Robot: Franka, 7 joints.
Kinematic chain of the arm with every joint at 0, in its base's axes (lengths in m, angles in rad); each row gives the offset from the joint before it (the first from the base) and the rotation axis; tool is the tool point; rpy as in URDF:
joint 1: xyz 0 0 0.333 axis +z
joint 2: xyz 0 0 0 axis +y
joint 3: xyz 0 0 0.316 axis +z
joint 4: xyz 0.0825 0 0 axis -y
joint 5: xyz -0.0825 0 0.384 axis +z
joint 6: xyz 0 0 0 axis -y
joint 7: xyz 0.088 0 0 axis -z
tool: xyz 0 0 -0.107 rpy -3.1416 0 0
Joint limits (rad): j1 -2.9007..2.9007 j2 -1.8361..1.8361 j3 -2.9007..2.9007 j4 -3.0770..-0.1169 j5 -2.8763..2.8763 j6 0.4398..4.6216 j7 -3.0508..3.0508
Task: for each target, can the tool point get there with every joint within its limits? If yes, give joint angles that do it. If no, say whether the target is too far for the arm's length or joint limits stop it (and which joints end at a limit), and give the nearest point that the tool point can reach.
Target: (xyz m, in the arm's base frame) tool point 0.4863 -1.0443 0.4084
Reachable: no: too far | nearest point 0.3614 -0.7760 0.3890 | short by 0.297 m
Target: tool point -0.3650 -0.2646 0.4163
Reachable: yes | joints -0.8296 1.2326 -1.8538 -2.6870 -0.3044 3.3830 2.1706
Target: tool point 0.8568 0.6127 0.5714
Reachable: no: too far | nearest point 0.6806 0.4867 0.5224 | short by 0.222 m
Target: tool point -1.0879 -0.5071 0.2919
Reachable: no: too far | nearest point -0.7771 -0.3622 0.3036 | short by 0.343 m
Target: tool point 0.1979 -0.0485 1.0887
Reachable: yes | joints -1.8386 -0.4144 0.8908 -0.9623 -2.2042 1.2415 2.5500
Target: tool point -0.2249 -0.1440 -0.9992
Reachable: no: too far | nearest point -0.2324 -0.1488 -0.3607 | short by 0.639 m
